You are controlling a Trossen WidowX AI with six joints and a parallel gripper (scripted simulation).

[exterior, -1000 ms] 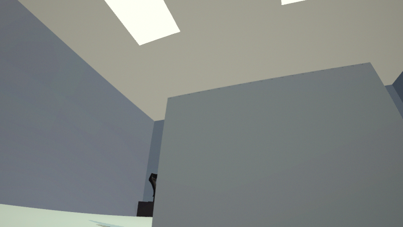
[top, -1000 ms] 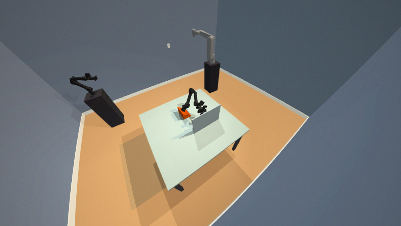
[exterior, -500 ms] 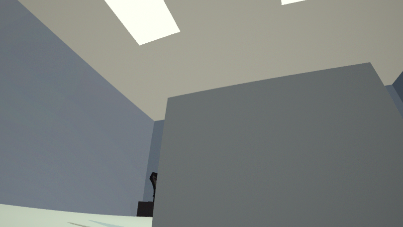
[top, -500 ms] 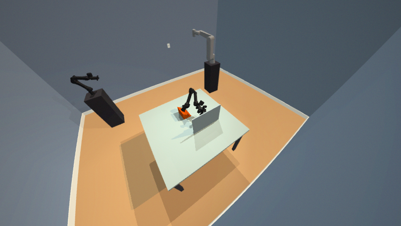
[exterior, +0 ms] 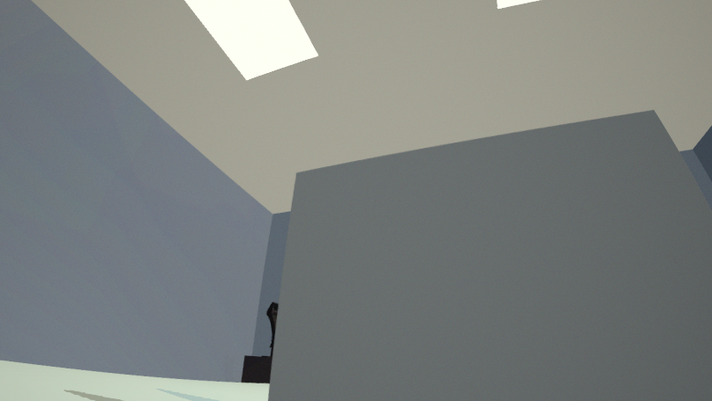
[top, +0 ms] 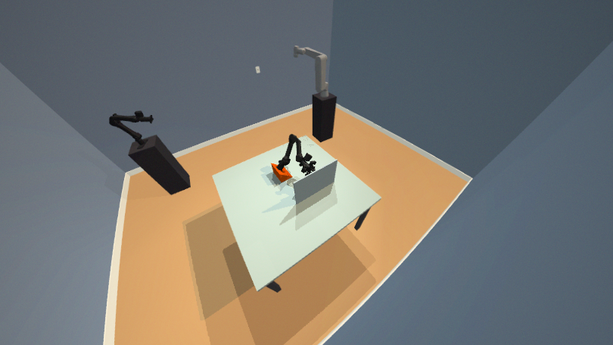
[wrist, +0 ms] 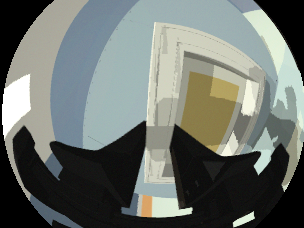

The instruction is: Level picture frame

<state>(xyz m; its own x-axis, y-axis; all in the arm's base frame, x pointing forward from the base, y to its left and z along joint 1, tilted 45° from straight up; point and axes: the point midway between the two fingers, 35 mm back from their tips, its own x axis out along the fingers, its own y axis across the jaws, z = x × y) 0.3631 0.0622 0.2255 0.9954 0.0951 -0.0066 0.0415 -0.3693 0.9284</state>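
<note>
Now: gripper tip 5 cm above the picture frame and 2 cm to the left of it. From my gripper tip the other things lie so: wall panel 7 cm below, 1 cm ahead.
</note>
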